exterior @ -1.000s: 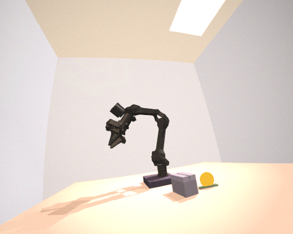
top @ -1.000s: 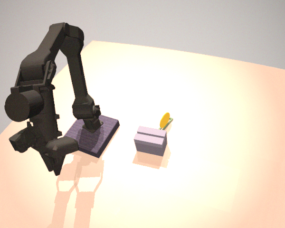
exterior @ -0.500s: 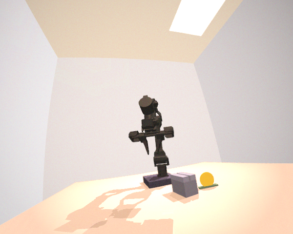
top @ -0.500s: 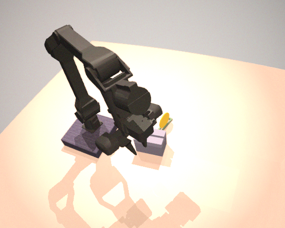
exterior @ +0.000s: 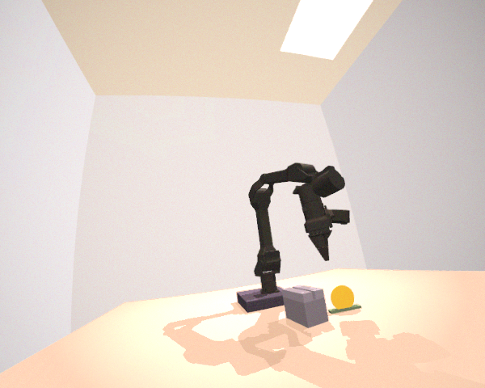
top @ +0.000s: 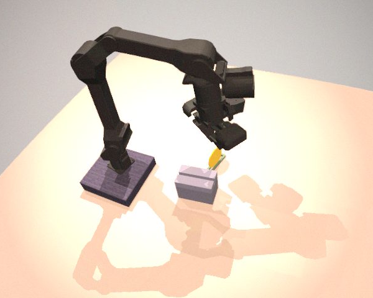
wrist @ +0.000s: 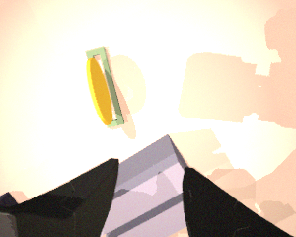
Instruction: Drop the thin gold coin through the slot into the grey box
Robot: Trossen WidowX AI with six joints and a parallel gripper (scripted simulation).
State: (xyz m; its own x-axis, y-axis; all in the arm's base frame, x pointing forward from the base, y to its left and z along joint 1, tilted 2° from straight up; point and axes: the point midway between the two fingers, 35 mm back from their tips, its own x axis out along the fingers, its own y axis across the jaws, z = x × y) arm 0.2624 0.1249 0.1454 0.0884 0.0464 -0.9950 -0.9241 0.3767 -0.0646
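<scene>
Now: the gold coin 30 mm behind my gripper tip, 40 mm to the left of it and 110 mm below it.
</scene>
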